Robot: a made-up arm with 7 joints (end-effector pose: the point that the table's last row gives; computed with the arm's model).
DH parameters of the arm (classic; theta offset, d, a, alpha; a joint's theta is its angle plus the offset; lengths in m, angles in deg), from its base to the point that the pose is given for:
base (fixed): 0 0 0 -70
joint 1: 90 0 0 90
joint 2: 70 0 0 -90
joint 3: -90 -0.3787 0.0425 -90
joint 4: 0 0 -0.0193 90
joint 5: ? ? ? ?
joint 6: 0 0 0 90
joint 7: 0 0 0 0
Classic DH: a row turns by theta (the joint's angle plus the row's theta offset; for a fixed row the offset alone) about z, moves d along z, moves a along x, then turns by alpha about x.
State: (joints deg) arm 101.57 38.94 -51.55 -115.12 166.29 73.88 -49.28
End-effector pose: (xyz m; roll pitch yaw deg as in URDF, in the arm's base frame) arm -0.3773 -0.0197 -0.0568 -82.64 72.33 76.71
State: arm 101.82 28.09 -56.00 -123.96 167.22 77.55 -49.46
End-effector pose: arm -0.3386 -0.0907 -0.0704 -121.87 69.76 58.49
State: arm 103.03 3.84 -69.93 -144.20 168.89 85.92 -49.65
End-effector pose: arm -0.2170 -0.1955 -0.0745 -179.93 54.44 50.81
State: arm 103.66 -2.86 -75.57 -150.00 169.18 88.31 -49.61
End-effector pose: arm -0.1814 -0.2108 -0.0677 167.16 50.13 53.48
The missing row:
joint 5: 0 -0.1595 0 -90
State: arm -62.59 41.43 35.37 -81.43 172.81 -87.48 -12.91
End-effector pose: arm 0.3854 0.2510 0.0716 -23.24 65.20 -167.55
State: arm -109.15 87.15 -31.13 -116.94 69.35 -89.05 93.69
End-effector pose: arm 0.1515 0.1658 0.3029 95.40 -60.21 83.63
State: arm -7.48 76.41 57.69 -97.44 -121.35 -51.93 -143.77
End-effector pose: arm 0.1162 0.4019 0.0921 -116.06 -57.98 131.95
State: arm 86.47 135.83 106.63 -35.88 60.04 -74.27 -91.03
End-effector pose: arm 0.3273 0.3733 0.1941 -169.48 30.38 -50.92
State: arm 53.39 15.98 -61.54 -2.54 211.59 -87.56 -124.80
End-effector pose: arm -0.4214 0.0528 -0.3331 148.96 28.21 106.10
